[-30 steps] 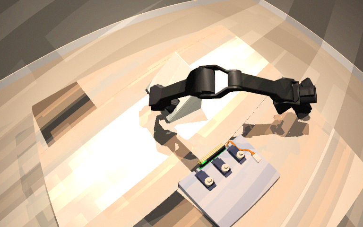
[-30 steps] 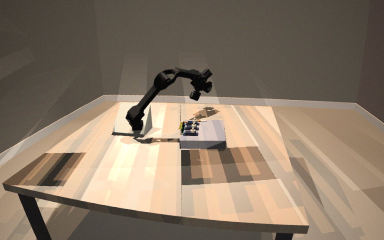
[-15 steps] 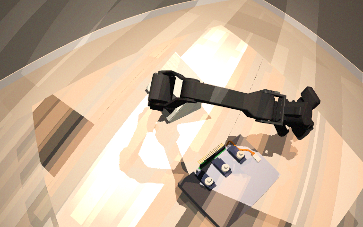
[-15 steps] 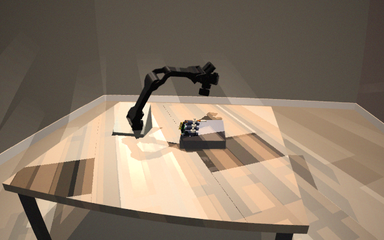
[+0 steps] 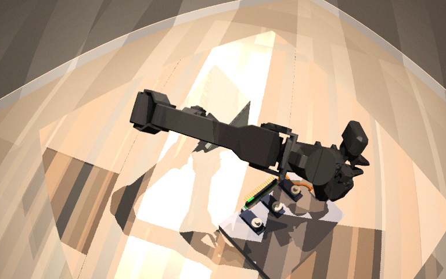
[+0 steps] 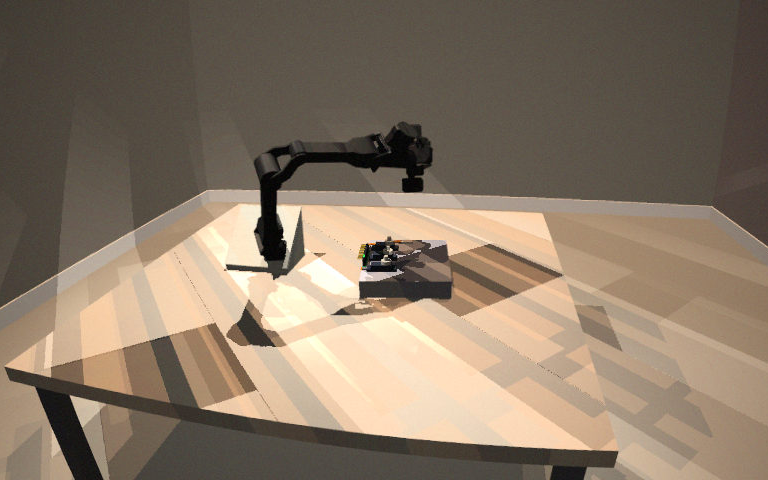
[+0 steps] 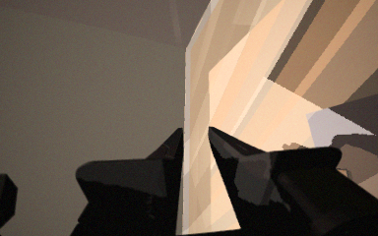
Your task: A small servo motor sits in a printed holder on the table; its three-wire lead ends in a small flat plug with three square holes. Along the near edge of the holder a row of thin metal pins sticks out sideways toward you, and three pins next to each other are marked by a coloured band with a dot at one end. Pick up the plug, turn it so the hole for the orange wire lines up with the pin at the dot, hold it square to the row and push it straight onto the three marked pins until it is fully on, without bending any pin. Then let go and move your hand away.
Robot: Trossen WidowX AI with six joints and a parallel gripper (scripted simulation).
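My gripper tip is 20 mm past the printed holder, 120 mm to the left of it and 280 mm above it.
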